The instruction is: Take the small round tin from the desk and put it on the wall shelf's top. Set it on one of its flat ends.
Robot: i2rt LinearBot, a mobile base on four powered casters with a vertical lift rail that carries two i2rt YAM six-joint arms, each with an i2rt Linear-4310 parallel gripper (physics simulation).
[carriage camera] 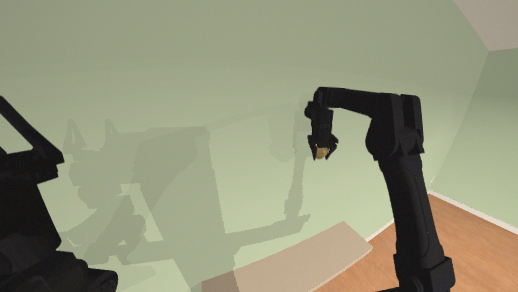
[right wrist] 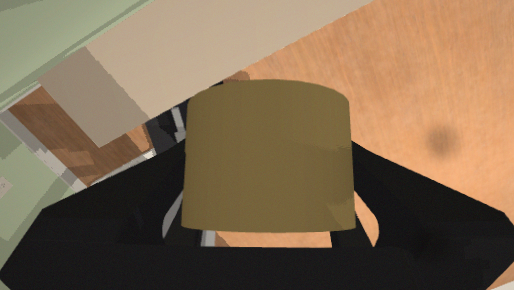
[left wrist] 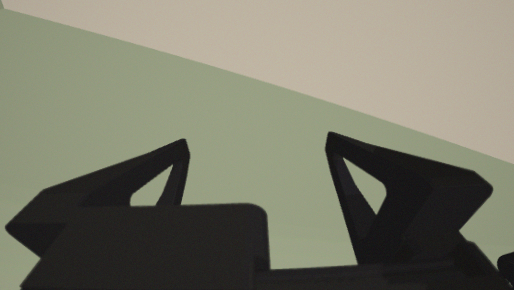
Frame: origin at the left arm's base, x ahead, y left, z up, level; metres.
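Seen in the pictures: left gripper, fingertip midpoint: (left wrist: pixel 256 143); right gripper, fingertip midpoint: (carriage camera: pixel 320 159) (right wrist: pixel 266 139).
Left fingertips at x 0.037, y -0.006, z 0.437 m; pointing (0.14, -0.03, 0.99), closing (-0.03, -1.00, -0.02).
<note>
A point is followed by its place in that frame.
The small round tin (carriage camera: pixel 321 151) @(x 0.416, y -0.573, z 0.203 m) (right wrist: pixel 267 150) @(x 0.451, y -0.575, z 0.213 m) is yellow-brown. My right gripper (carriage camera: pixel 321 157) @(x 0.424, y -0.577, z 0.162 m) (right wrist: pixel 266 139) @(x 0.424, y -0.577, z 0.162 m) is shut on it, with one finger at each side, and holds it in the air. In the carriage view the tin hangs above the level of the wall shelf. The wall shelf's top (carriage camera: pixel 300 252) @(x 0.460, y -0.589, z -0.541 m) (right wrist: pixel 225 42) @(x 0.319, y -0.523, z -0.542 m) is a pale beige board along the green wall, low in the carriage view and at the upper left in the right wrist view. My left gripper (left wrist: pixel 256 143) @(x 0.037, y -0.006, z 0.437 m) is open and empty, pointing at the wall and ceiling. The desk cannot be made out.
The green wall (carriage camera: pixel 200 75) @(x 0.371, y -0.153, z 0.477 m) (left wrist: pixel 240 110) @(x 0.307, y 0.029, z 0.882 m) carries the arms' shadows. Wooden floor (carriage camera: pixel 480 250) @(x 0.545, y -3.096, z -1.292 m) (right wrist: pixel 425 75) @(x -0.180, y -1.571, z -1.291 m) lies beyond the shelf's edge. Dark and grey parts (right wrist: pixel 167 131) show below the shelf in the right wrist view. The left arm (carriage camera: pixel 25 215) @(x 0.016, y -0.034, z 0.302 m) stands at the left edge.
</note>
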